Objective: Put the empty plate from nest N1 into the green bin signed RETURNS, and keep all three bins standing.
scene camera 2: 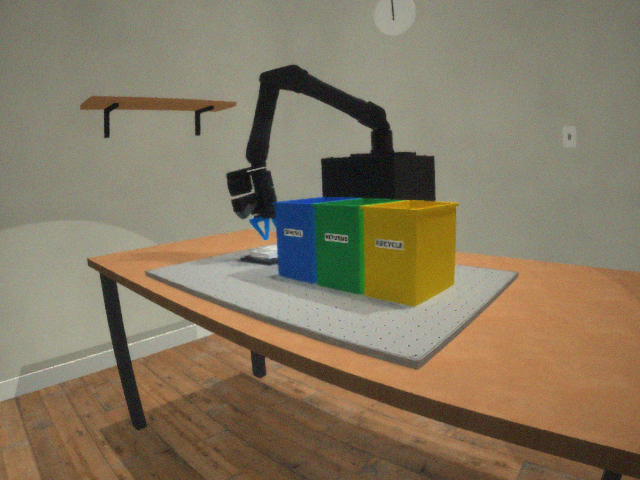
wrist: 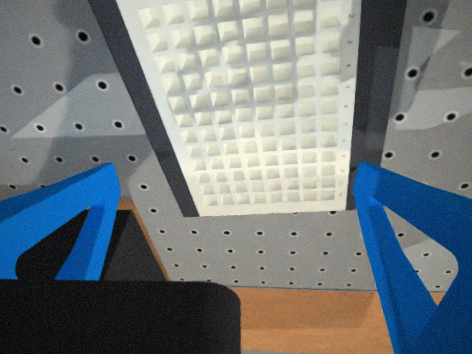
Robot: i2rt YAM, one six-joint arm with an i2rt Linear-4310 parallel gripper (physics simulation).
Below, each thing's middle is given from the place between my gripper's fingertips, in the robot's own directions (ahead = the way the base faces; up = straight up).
Now: hand 10 mm short of the white well plate (wrist: 259, 109), 10 mm to the left of it and 30 mm above it. Also, from my hand: blue general bin (scene camera 2: 295, 220) 50 mm ahead, 230 mm to the left, 40 mm above; then green returns bin (scene camera 2: 339, 225) 50 mm ahead, 360 mm to the left, 40 mm above; then dark nest frame (wrist: 380, 36) 10 mm ahead, 10 mm to the right, 50 mm below.
